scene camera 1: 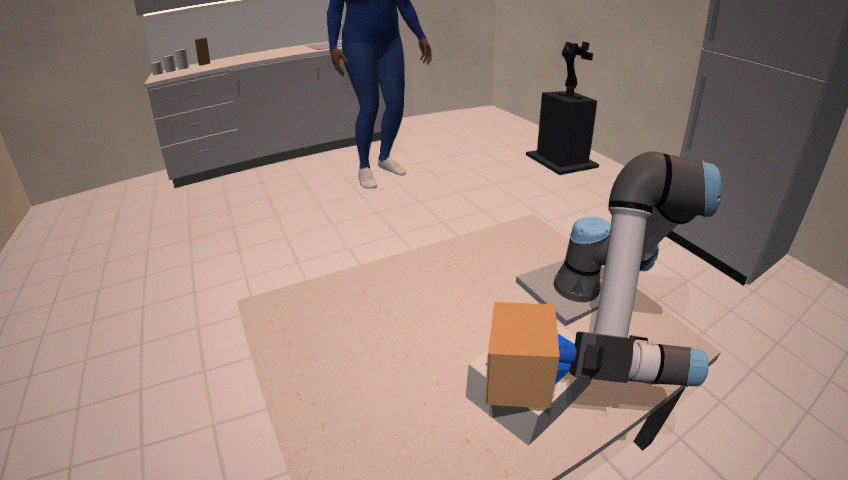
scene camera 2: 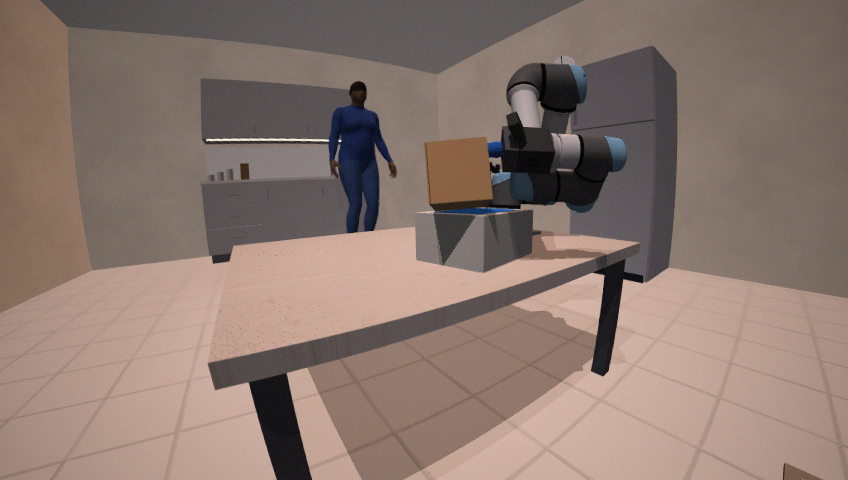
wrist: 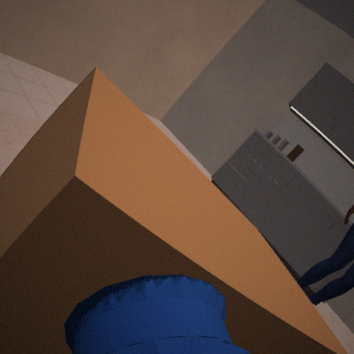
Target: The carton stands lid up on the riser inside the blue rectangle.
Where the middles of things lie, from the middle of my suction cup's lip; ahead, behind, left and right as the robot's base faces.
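There is the brown carton [scene camera 1: 523, 354], and my suction cup is 6 cm above it, 8 cm to the left of it and 3 cm short of it. Going by their middles, the carton is the nearest to my suction cup of the things named here. As for the grey riser [scene camera 2: 477, 239], it is 20 cm below my suction cup, 11 cm to the right of it and 5 cm behind it.
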